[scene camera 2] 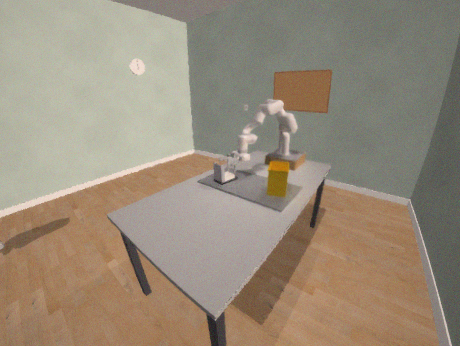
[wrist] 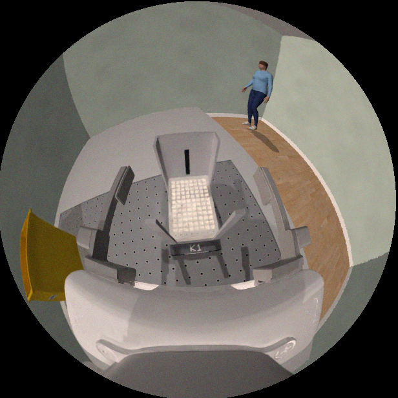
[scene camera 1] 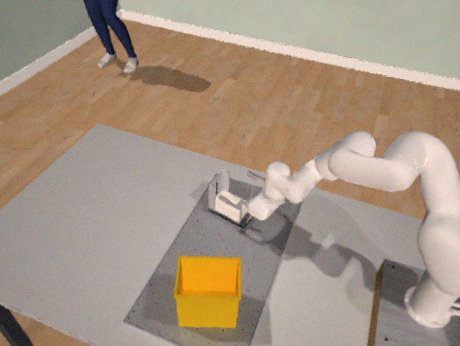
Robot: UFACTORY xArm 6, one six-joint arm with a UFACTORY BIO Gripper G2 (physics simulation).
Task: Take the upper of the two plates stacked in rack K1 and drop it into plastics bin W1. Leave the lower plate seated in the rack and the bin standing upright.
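Places are measured from the arm's base along level axes (x up, y right, z ahead), in millimetres.
Pixels of known places: hand, tool point: point(scene camera 2: 227, 162) point(scene camera 1: 238, 187); arm's base, link origin: point(scene camera 2: 283, 153) point(scene camera 1: 426, 306).
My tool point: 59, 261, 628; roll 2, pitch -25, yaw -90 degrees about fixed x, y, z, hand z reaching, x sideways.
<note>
For each thing: its top centre in the pictures, then the offset to it from my tool point, as dx, dy, dz. Level surfaces: height alone.
- Rack K1, top centre: point(scene camera 1: 234, 184) point(scene camera 2: 225, 162) +5, +4, +18
- upper plate, top centre: point(scene camera 1: 230, 202) point(scene camera 2: 224, 174) -96, +7, +28
- yellow bin W1, top centre: point(scene camera 1: 208, 276) point(scene camera 2: 279, 166) +37, -398, -6
- dark perforated board, surface height: dx -143
- grey table, surface height: dx -156
Rack K1 point(scene camera 1: 218, 189) point(scene camera 2: 218, 172) point(wrist: 171, 150) stands upright, with a tall slotted back wall, slim front posts and a dark K1 label. The upper plate point(scene camera 1: 237, 214) point(scene camera 2: 229, 176) point(wrist: 192, 207), white with a grid of wells, lies flat in it. The lower plate cannot be told apart beneath it. My gripper point(scene camera 1: 241, 188) point(scene camera 2: 228, 159) point(wrist: 194, 185) is open wide and empty, above the rack, with its fingers apart to either side of the plate in the wrist view. The yellow bin W1 point(scene camera 1: 207, 311) point(scene camera 2: 278, 183) point(wrist: 51, 260) stands upright; its inner floor is hidden.
Rack and bin stand on a dark perforated board point(scene camera 1: 200, 242) point(scene camera 2: 255, 191) point(wrist: 135, 225) on the grey table point(scene camera 1: 100, 200) point(scene camera 2: 200, 225) point(wrist: 105, 155). The rack's front posts rise on the gripper's side. A person point(scene camera 1: 112, 30) point(wrist: 259, 90) stands on the floor beyond the table.
</note>
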